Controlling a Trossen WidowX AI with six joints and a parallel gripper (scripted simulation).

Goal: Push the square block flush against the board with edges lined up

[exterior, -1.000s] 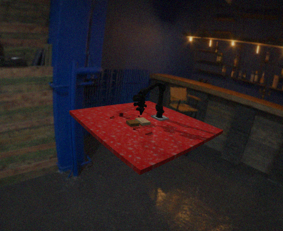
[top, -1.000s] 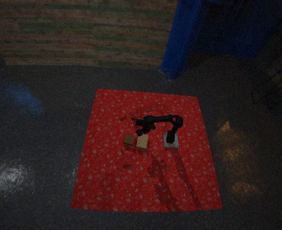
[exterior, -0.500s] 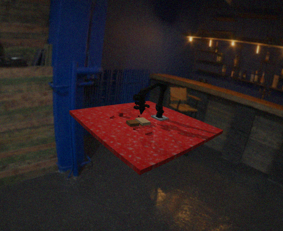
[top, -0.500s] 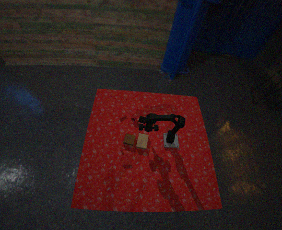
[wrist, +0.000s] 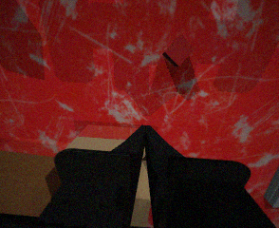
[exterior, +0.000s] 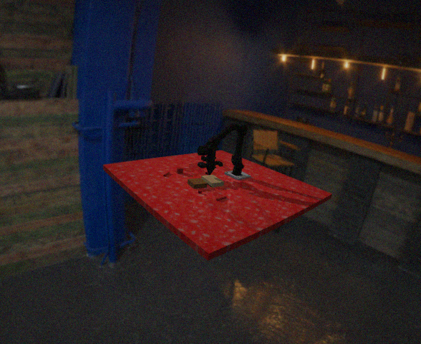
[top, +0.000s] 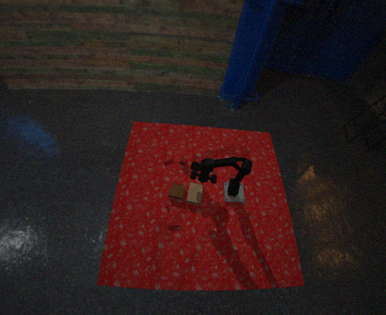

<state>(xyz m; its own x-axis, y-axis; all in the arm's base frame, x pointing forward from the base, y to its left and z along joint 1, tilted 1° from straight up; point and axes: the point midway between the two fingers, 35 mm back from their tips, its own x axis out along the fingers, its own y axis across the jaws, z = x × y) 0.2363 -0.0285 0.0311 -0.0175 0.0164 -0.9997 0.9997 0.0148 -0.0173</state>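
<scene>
The tan board is 10 cm to the left of my gripper tip and 3 cm ahead of it. From my gripper tip the other things lie so: brown square block: 16 cm ahead, 12 cm to the left.
</scene>
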